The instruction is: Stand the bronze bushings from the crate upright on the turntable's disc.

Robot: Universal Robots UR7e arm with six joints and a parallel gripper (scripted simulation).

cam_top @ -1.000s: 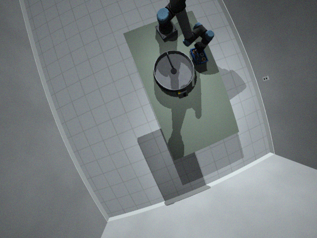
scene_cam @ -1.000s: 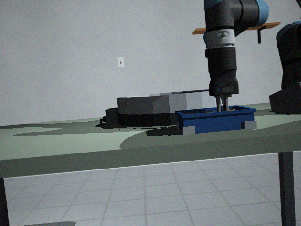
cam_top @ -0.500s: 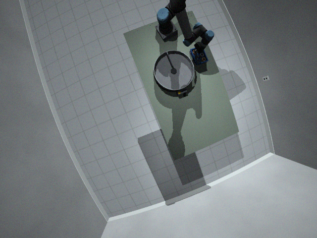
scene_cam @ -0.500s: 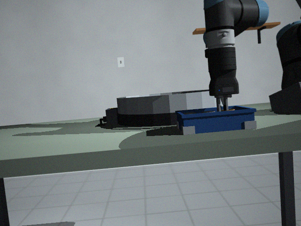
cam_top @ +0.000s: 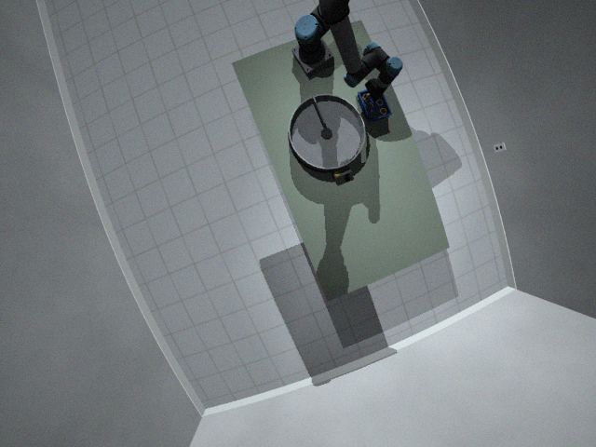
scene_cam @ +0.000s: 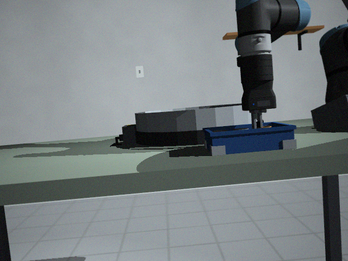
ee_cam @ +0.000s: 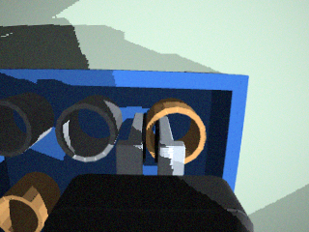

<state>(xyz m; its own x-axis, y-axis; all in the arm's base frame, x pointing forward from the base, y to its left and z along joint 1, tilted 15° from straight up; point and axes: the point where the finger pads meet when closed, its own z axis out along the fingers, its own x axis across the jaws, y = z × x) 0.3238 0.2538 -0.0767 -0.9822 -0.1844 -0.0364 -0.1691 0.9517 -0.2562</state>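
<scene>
Right now my hand is 3 cm short of the crate, 4 cm to the right of it and 2 cm above it. Round my hand: turntable disc: 16 cm ahead, 29 cm to the right, 1 cm above.
</scene>
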